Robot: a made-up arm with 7 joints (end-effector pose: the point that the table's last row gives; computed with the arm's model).
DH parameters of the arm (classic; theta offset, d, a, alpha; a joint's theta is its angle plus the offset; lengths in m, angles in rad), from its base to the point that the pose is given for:
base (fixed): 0 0.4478 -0.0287 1.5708
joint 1: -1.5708 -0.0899 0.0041 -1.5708
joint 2: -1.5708 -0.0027 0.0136 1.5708
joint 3: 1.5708 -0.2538 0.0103 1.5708
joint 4: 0 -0.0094 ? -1.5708
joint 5: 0 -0.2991 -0.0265 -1.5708
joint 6: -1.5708 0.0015 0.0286 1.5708
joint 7: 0 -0.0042 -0.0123 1.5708
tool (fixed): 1.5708 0.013 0 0
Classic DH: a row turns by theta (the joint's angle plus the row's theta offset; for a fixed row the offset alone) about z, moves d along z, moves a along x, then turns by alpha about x.
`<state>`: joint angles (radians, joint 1 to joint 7).
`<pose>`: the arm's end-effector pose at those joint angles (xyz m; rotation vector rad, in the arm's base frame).
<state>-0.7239 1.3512 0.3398 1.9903 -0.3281 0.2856 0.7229</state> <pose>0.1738 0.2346 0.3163 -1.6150 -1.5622 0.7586</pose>
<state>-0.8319 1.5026 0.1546 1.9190 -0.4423 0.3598 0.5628</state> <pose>0.1574 0.2408 0.2642 -1.4456 -1.4574 0.5791</pose>
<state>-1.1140 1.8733 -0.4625 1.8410 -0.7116 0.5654 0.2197</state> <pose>0.0097 0.2888 0.1851 -1.2198 -0.7796 0.1987</pose>
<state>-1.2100 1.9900 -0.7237 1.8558 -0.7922 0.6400 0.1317</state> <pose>-0.0608 0.3164 0.2060 -1.1756 -0.4654 0.1636</pose>
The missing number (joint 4, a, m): 0.0299
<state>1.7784 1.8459 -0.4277 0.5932 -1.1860 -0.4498 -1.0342</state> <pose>-0.1345 0.5662 0.6163 0.4739 2.0899 2.0984</pose>
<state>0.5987 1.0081 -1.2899 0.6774 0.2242 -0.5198 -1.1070</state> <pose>0.2586 0.3899 0.1320 1.6312 1.9702 0.1212</pose>
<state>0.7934 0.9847 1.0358 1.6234 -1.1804 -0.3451 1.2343</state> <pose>-0.0010 0.4196 0.5681 1.1264 2.7764 0.1363</pose>
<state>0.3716 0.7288 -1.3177 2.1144 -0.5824 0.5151 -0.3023</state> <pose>0.1271 -0.0378 0.2474 2.6981 1.2221 -0.4800</pose>
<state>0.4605 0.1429 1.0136 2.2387 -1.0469 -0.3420 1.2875</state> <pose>0.0763 0.2881 0.4243 1.6860 2.4339 -0.1630</pose>
